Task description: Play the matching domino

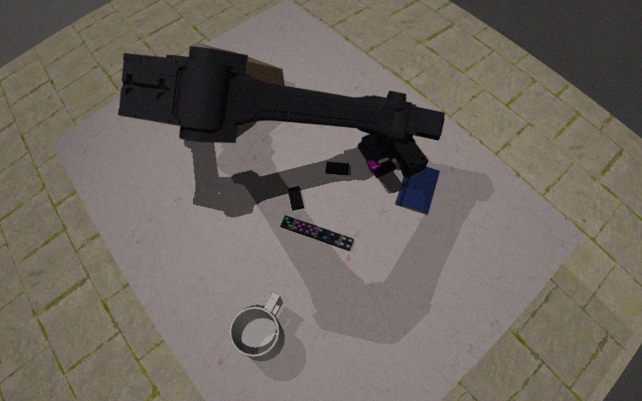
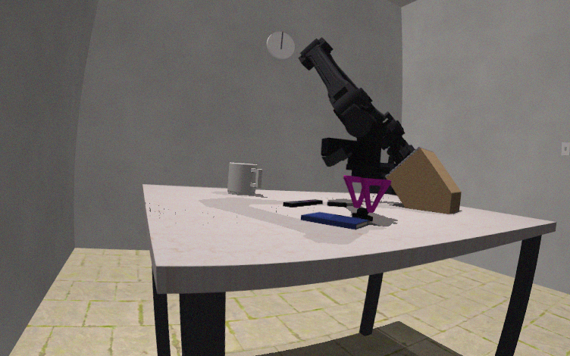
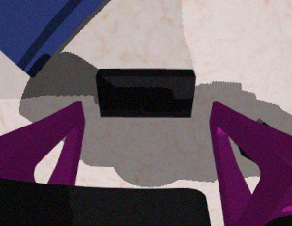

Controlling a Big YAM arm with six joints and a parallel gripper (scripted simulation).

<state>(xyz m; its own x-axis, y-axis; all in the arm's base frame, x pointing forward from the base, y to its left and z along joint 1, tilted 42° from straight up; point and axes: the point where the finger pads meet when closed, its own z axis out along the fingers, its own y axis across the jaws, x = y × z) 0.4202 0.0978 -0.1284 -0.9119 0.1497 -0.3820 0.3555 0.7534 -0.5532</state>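
Now: hand 20 mm above the domino. From my hand the other things lie so: blue book 100 mm ahead, 10 mm to the left, 20 mm below; mug 70 mm ahead, 470 mm to the right, 10 mm above.
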